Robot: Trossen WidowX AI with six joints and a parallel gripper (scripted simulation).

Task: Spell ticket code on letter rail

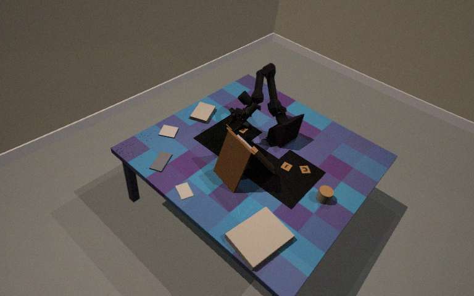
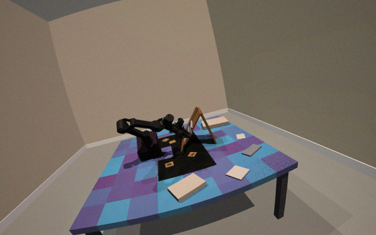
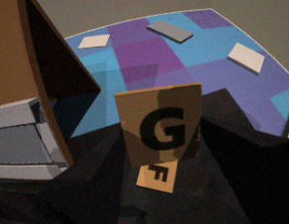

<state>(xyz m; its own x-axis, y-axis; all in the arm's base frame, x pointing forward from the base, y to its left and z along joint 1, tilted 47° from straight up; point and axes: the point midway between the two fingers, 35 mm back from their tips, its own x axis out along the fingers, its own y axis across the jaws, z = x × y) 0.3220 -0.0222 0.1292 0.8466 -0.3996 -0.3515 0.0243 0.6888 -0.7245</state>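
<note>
Now: the ticket 19 cm to the left of my gripper tip, 8 cm below it and 5 cm behind it. The rest, counted from my gripper tip: tan letter tile right at my gripper tip; black mat 16 cm below, 15 cm to the left, 15 cm behind; grey card 41 cm ahead, 16 cm below, 12 cm to the right.
</note>
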